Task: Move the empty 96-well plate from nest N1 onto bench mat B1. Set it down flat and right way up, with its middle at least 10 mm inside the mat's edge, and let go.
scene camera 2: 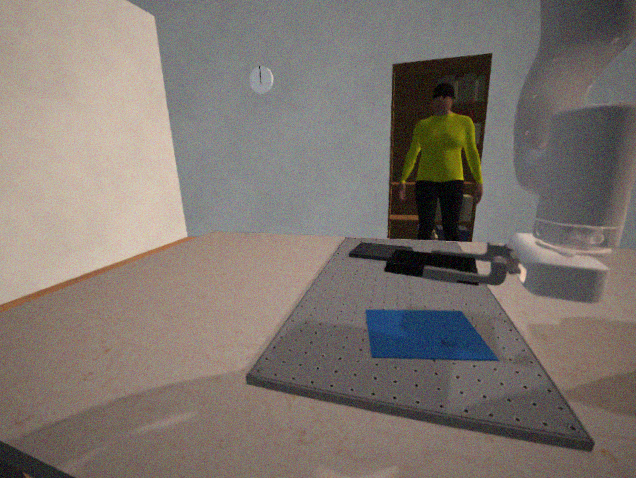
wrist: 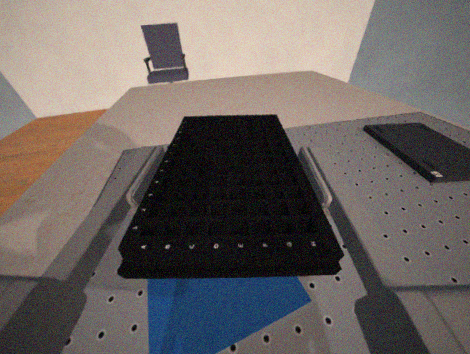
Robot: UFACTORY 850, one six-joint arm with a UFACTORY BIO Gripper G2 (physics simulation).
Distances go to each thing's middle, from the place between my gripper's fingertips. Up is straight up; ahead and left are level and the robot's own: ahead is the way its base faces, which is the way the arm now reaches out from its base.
I see my gripper 1 cm past the black 96-well plate (scene camera 2: 405, 262). The rest, counted from my hand: blue bench mat B1 (scene camera 2: 401, 334): 11 cm below, 3 cm to the left.
